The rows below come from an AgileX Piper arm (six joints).
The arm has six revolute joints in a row. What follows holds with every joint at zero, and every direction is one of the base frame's.
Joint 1 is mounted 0.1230 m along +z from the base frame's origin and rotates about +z.
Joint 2 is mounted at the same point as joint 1 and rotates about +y.
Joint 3 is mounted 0.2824 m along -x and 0.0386 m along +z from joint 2 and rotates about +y.
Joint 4 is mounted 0.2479 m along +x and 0.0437 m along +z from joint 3 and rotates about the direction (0.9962, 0, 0.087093).
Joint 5 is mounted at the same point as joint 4 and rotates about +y.
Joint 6 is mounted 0.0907 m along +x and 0.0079 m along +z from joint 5 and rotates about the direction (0.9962, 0, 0.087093).
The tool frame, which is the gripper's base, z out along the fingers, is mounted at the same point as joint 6; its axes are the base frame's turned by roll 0.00, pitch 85.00 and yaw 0.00 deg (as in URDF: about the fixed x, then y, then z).
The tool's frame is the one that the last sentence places.
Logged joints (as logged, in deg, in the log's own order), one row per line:
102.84, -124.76, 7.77, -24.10, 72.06, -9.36
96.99, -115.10, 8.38, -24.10, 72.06, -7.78
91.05, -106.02, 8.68, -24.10, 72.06, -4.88
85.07, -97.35, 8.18, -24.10, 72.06, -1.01
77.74, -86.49, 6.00, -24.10, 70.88, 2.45
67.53, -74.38, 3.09, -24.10, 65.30, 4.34
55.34, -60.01, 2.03, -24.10, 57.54, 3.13
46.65, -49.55, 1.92, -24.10, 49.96, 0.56
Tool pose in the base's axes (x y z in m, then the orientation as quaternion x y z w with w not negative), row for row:
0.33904, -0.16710, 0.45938, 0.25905, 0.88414, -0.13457, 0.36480
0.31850, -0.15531, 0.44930, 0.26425, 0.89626, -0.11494, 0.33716
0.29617, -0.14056, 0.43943, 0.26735, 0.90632, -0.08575, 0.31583
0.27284, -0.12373, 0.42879, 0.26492, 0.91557, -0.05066, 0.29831
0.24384, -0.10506, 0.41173, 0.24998, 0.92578, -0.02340, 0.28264
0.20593, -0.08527, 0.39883, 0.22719, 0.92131, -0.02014, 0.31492
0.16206, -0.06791, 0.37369, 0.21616, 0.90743, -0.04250, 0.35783
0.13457, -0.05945, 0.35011, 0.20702, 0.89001, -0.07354, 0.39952
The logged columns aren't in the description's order. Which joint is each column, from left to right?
Columns, left to right: joint 2, joint 3, joint 6, joint 1, joint 5, joint 4.
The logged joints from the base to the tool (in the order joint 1, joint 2, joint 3, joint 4, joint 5, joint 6), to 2 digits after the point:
-24.10, 102.84, -124.76, -9.36, 72.06, 7.77
-24.10, 96.99, -115.10, -7.78, 72.06, 8.38
-24.10, 91.05, -106.02, -4.88, 72.06, 8.68
-24.10, 85.07, -97.35, -1.01, 72.06, 8.18
-24.10, 77.74, -86.49, 2.45, 70.88, 6.00
-24.10, 67.53, -74.38, 4.34, 65.30, 3.09
-24.10, 55.34, -60.01, 3.13, 57.54, 2.03
-24.10, 46.65, -49.55, 0.56, 49.96, 1.92

